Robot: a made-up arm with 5 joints. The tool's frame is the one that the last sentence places. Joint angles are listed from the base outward.
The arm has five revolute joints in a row. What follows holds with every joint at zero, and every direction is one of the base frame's.
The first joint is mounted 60 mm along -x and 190 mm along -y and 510 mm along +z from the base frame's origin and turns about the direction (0.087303, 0.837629, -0.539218), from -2.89 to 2.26 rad.
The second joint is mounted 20 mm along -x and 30 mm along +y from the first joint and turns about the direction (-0.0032, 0.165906, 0.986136), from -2.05 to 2.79 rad.
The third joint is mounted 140 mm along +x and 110 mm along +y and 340 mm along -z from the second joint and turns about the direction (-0.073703, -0.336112, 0.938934), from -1.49 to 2.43 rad.
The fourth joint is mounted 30 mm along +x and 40 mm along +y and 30 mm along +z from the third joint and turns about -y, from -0.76 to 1.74 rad.
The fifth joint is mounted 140 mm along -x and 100 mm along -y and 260 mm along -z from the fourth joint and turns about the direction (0.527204, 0.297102, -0.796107), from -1.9 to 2.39 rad.
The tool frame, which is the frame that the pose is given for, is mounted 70 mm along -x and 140 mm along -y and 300 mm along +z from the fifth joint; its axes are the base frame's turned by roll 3.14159, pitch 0 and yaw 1.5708 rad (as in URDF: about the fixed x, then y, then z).
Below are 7 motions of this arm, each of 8 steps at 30 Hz.
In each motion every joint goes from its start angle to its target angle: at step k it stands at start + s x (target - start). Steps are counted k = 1, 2, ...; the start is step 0. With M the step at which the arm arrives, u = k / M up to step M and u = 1 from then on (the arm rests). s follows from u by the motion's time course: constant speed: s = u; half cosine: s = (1 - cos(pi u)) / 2; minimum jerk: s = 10 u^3 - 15 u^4 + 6 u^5.
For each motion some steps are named. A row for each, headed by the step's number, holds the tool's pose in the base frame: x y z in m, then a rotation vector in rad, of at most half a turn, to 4 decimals.
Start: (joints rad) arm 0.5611 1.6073 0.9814 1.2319 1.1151
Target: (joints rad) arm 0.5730 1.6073 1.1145 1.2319 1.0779
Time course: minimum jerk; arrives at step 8
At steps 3, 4, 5, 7, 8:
3: -0.2773 0.2278 0.0107 0.1863 -1.1712 -0.7712
4: -0.2796 0.2355 0.0177 0.2167 -1.1645 -0.7809
5: -0.2821 0.2431 0.0248 0.2470 -1.1574 -0.7907
7: -0.2850 0.2516 0.0333 0.2818 -1.1487 -0.8020
8: -0.2852 0.2521 0.0338 0.2840 -1.1482 -0.8027

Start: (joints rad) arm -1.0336 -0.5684 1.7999 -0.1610 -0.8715
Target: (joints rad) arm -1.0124 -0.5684 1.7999 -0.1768 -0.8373
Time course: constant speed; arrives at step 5
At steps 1, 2, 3, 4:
1: 0.2375 -0.2409 0.5194 -0.8156 1.0747 0.0074
2: 0.2366 -0.2412 0.5191 -0.8085 1.0858 0.0063
3: 0.2358 -0.2415 0.5189 -0.8015 1.0969 0.0052
4: 0.2350 -0.2418 0.5187 -0.7943 1.1079 0.0040

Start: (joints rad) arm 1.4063 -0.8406 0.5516 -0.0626 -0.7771
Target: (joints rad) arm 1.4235 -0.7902 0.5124 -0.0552 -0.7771
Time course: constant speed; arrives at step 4
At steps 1, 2, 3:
1: -0.2983 -0.0899 0.4548 -1.7997 -1.5527 1.2543
2: -0.2975 -0.0881 0.4550 -1.7977 -1.5490 1.2487
3: -0.2967 -0.0863 0.4552 -1.7957 -1.5454 1.2430

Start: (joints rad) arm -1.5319 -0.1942 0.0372 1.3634 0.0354
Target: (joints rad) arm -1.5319 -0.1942 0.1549 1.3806 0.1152
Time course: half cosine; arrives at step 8
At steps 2, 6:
2: 0.4307 -0.0279 0.4575 -0.1227 0.7898 1.9337
6: 0.4392 -0.0213 0.4837 -0.2313 0.8471 1.9665

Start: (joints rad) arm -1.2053 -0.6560 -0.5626 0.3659 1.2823
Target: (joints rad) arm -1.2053 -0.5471 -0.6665 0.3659 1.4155
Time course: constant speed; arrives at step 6
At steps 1, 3, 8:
1: 0.1640 -0.0530 0.1098 -1.6324 -0.3728 -1.7620
3: 0.1563 -0.0465 0.1031 -1.6127 -0.3434 -1.7292
8: 0.1442 -0.0372 0.0931 -1.5842 -0.2982 -1.6809

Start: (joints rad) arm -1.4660 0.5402 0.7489 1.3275 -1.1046
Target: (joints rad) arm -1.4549 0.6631 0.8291 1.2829 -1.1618
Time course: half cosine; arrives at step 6
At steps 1, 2, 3, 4, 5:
1: 0.3790 0.1107 0.3278 -1.4352 0.1427 1.4324
2: 0.3780 0.1103 0.3233 -1.4686 0.1425 1.4315
3: 0.3767 0.1097 0.3172 -1.5141 0.1416 1.4305
4: 0.3753 0.1090 0.3111 -1.5595 0.1401 1.4298
5: 0.3743 0.1084 0.3067 -1.5928 0.1385 1.4296

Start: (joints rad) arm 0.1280 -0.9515 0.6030 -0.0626 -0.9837
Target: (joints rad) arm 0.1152 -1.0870 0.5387 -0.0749 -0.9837
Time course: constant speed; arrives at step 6
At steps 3, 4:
3: -0.1345 -0.2111 0.2543 1.4581 1.9174 -0.5213
4: -0.1337 -0.2085 0.2549 1.4917 1.8961 -0.5308

